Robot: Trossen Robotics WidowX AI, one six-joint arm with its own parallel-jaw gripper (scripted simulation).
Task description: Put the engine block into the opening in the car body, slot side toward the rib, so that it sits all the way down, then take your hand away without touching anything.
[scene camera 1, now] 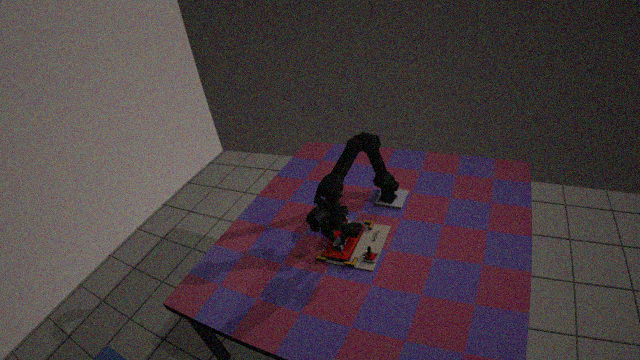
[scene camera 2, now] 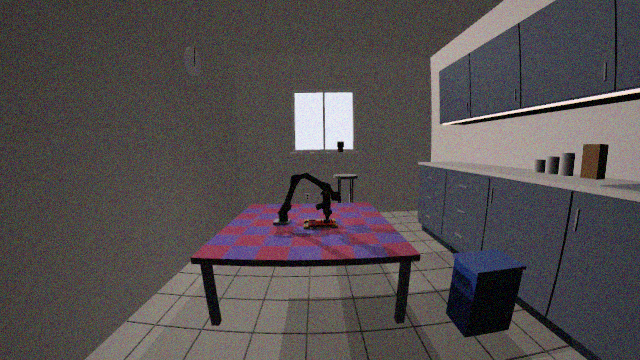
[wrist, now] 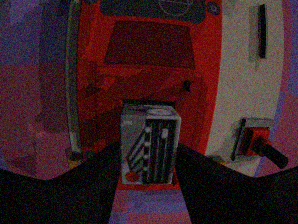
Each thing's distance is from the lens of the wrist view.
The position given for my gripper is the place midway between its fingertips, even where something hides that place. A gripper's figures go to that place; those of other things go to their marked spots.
my gripper (wrist: 147, 149): 10 cm
red car body (wrist: 174, 60): 11 cm
